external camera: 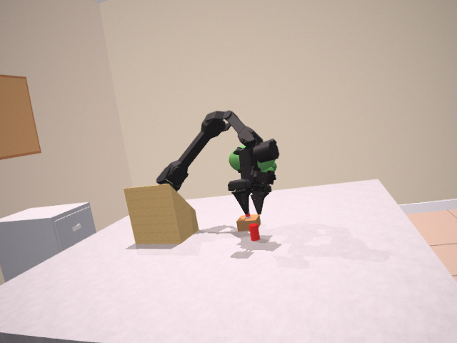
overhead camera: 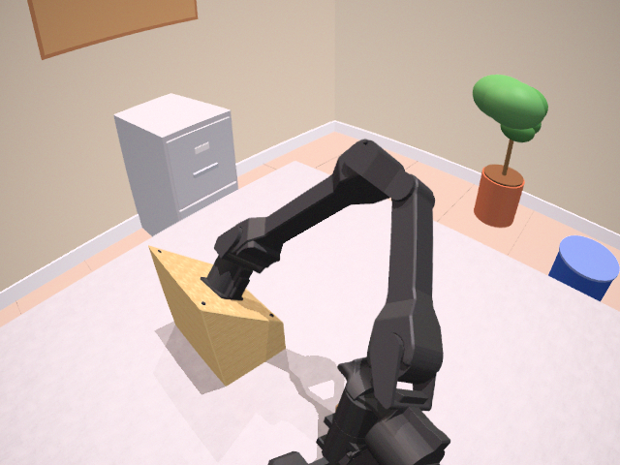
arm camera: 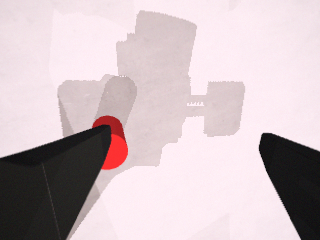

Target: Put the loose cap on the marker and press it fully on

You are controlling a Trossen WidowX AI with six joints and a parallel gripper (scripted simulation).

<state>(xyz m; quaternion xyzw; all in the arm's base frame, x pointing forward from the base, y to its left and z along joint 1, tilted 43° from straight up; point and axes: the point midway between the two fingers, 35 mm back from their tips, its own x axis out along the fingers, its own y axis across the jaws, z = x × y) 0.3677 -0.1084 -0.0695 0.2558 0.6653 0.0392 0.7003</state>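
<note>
The red cap lies 70 mm below my gripper tip, 50 mm to the left of it and 20 mm behind it. Round my gripper tip: holder block (180 mm to the left, 80 mm below, 60 mm behind).
</note>
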